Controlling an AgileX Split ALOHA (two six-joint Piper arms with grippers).
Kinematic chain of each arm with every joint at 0, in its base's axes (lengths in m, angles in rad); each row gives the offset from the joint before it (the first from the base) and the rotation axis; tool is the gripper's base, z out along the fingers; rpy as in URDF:
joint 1: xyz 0 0 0.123 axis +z
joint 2: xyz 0 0 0 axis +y
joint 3: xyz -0.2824 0 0.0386 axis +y
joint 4: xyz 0.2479 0 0.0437 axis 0.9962 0 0.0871
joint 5: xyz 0 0 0 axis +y
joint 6: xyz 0.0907 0 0.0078 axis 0.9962 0 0.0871
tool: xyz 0 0 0 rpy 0 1.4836 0
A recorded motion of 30 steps. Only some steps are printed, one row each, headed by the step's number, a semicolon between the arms.
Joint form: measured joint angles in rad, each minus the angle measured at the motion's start. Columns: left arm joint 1, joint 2, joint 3, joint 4, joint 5, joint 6; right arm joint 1, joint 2, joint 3, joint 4, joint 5, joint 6.
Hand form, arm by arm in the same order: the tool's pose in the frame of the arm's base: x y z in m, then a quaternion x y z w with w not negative. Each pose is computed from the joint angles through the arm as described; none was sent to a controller.
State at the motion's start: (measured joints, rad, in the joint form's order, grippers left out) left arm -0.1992 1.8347 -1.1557 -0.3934 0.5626 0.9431; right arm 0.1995 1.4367 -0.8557 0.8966 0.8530 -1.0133
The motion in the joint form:
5: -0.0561 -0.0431 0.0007 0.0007 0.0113 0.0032; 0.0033 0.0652 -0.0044 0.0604 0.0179 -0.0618
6: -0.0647 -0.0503 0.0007 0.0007 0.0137 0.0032; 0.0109 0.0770 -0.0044 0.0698 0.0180 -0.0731
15: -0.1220 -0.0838 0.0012 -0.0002 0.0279 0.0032; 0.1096 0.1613 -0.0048 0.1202 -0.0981 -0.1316
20: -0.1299 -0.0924 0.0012 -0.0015 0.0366 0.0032; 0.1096 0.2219 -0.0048 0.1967 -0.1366 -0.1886
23: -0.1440 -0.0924 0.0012 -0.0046 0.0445 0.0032; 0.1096 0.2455 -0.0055 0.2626 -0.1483 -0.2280
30: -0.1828 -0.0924 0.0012 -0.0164 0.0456 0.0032; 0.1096 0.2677 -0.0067 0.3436 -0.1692 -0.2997
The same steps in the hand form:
5: 0.3494 -0.1108 0.1990 0.42823 0.86589 -0.05767 0.25205; 0.2554 0.1107 0.2290 -0.31105 0.87185 0.31068 0.21589
6: 0.3477 -0.1137 0.2015 0.43220 0.86323 -0.05860 0.25418; 0.2559 0.1133 0.2263 -0.31449 0.87024 0.31418 0.21231
15: 0.3367 -0.1326 0.2131 0.45791 0.84692 -0.06642 0.26199; 0.2619 0.1394 0.2036 -0.33520 0.86693 0.30128 0.21283
20: 0.3341 -0.1350 0.2159 0.46184 0.84452 -0.06902 0.26214; 0.2711 0.1424 0.1883 -0.31740 0.87158 0.30602 0.21436
23: 0.3315 -0.1399 0.2156 0.46780 0.84199 -0.07358 0.25847; 0.2753 0.1447 0.1838 -0.30366 0.87127 0.31604 0.22090
30: 0.3257 -0.1532 0.2158 0.48043 0.83428 -0.08300 0.25745; 0.2807 0.1468 0.1800 -0.29587 0.86759 0.32135 0.23768

